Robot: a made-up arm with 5 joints.
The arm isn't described. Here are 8 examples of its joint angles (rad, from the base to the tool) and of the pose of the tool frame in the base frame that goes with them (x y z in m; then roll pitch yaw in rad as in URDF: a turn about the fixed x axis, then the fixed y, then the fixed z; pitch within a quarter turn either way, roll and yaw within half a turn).
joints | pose
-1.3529 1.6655 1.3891 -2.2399 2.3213 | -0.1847 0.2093 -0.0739 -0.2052 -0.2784 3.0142
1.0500 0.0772 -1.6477 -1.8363 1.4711 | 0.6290 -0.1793 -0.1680 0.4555 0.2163 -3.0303
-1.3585 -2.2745 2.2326 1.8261 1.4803 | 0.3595 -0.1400 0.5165 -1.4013 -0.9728 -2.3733
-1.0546 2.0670 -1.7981 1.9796 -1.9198 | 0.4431 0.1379 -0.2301 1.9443 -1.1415 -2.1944
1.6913 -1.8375 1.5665 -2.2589 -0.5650 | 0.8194 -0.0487 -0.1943 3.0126 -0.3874 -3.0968
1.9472 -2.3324 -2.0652 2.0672 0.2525 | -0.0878 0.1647 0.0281 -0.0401 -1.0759 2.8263
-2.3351 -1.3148 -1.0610 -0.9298 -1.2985 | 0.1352 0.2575 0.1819 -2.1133 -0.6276 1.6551
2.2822 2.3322 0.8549 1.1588 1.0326 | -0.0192 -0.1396 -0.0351 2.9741 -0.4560 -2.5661
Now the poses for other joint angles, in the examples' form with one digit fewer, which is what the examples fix.
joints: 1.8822 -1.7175 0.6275 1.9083 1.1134
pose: 0.432 -0.151 -0.211 0.151 1.108 -0.796
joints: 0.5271 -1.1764 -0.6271 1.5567 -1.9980
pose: 0.224 -0.521 0.313 2.399 -0.191 1.708
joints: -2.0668 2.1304 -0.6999 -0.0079 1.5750
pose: 0.395 0.230 -0.189 3.073 -0.739 -2.389
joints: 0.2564 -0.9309 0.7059 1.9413 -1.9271
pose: 0.744 -0.141 0.567 -2.548 0.414 2.616
